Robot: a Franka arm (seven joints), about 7 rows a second.
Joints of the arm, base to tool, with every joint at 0 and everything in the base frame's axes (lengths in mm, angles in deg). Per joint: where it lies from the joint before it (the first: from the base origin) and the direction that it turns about. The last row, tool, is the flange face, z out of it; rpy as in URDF.
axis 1: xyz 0 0 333 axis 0 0 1
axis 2: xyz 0 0 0 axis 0 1 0
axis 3: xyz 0 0 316 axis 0 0 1
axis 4: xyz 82.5 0 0 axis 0 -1 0
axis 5: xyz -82.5 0 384 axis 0 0 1
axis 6: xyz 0 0 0 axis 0 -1 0
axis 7: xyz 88 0 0 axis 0 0 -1
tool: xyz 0 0 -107 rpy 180 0 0
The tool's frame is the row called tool.
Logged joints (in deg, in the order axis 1, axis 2, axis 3, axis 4, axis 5, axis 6, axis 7), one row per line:
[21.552 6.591 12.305 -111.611 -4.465 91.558 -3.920]
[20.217 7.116 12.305 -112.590 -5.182 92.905 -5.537]
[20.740 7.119 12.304 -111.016 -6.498 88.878 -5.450]
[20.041 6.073 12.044 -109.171 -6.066 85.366 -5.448]
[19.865 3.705 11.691 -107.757 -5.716 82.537 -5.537]
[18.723 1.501 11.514 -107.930 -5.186 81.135 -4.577]
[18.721 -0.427 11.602 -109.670 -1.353 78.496 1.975]
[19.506 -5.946 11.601 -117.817 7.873 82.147 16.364]
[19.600 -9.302 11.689 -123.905 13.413 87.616 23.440]
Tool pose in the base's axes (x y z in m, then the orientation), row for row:
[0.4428 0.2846 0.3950 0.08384 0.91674 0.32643 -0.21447]
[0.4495 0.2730 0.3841 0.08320 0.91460 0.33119 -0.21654]
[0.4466 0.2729 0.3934 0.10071 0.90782 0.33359 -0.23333]
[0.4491 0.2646 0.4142 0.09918 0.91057 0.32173 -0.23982]
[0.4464 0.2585 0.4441 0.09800 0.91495 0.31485 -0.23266]
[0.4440 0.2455 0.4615 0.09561 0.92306 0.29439 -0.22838]
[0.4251 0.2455 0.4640 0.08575 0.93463 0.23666 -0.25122]
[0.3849 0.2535 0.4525 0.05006 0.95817 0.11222 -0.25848]
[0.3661 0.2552 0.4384 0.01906 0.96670 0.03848 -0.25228]
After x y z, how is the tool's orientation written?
As a quaternion, w x y z.
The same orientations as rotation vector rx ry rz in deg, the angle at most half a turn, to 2 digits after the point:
[156.75 55.81 -36.67]
[156.44 56.65 -37.04]
[153.69 56.48 -39.50]
[154.30 54.52 -40.64]
[155.15 53.39 -39.45]
[156.74 49.99 -38.78]
[159.63 40.42 -42.91]
[167.18 19.58 -45.10]
[171.93 6.84 -44.87]

